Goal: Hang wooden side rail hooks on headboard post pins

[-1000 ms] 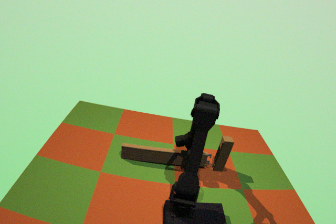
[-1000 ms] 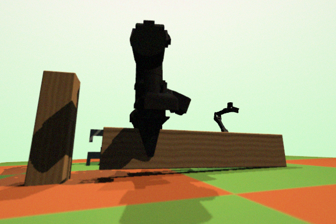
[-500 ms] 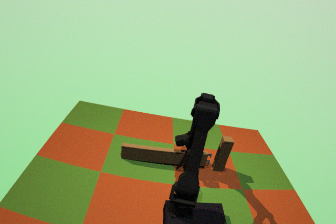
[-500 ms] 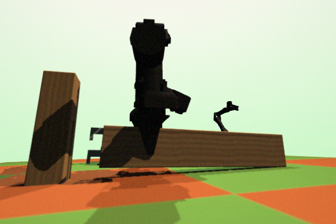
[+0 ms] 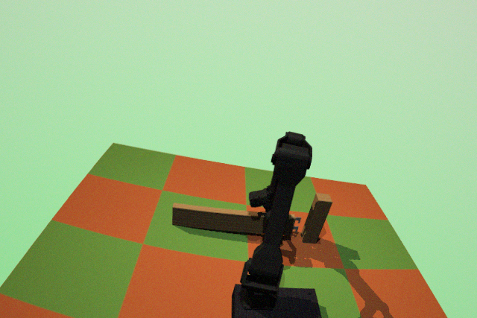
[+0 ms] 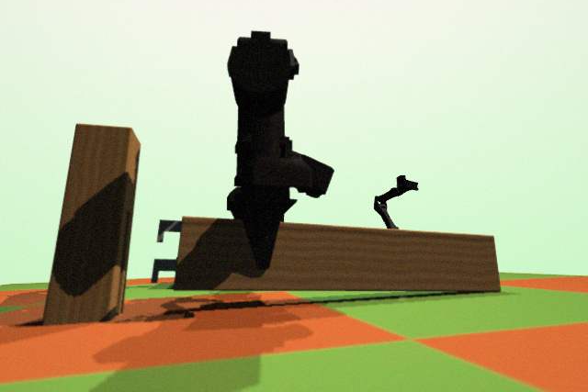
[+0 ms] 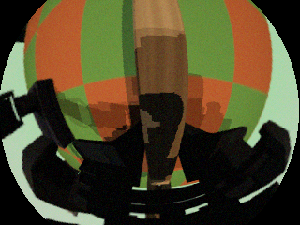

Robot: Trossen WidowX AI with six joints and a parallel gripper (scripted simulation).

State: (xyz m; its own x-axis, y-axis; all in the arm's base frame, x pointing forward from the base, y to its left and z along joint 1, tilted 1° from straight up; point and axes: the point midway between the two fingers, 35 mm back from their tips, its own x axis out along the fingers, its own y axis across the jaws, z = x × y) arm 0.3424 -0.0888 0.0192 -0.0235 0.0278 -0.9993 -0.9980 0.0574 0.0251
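Right now the headboard post is 160 mm to the right of my gripper tip, 40 mm above it and 10 mm behind it.
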